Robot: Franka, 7 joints.
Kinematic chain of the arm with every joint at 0, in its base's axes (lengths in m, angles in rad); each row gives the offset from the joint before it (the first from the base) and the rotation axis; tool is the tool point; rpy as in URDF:
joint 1: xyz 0 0 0.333 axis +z
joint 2: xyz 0 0 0 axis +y
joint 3: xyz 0 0 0.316 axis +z
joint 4: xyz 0.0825 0 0 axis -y
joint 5: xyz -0.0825 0 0.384 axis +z
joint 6: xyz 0 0 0 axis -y
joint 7: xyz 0.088 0 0 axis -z
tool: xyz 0 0 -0.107 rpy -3.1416 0 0
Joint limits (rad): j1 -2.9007..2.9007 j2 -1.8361..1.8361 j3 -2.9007..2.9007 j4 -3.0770..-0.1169 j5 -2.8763..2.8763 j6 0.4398..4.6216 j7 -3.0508..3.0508
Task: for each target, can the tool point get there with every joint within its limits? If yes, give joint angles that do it. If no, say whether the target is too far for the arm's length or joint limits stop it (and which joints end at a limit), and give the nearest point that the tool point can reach.
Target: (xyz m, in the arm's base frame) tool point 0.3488 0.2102 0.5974
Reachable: yes | joints 0.9326 -0.2905 -0.6283 -2.1127 1.2605 0.9828 1.1974
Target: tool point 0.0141 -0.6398 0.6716
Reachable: yes | joints -0.4123 0.2564 -1.2566 -1.5939 -2.1835 2.3349 2.4042
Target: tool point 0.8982 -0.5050 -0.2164
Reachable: no: too far | nearest point 0.6599 -0.3710 -0.0706 | short by 0.310 m
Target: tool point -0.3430 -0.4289 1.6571
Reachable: no: too far | nearest point -0.2053 -0.2567 1.1254 | short by 0.576 m
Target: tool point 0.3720 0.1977 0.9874
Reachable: yes | joints -1.9542 -0.3389 2.2886 -0.7674 -2.1412 1.1301 -2.0092
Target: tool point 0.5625 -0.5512 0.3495
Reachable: yes | joints -0.7626 0.9578 0.0989 -0.8287 -0.6312 1.7433 -1.6303
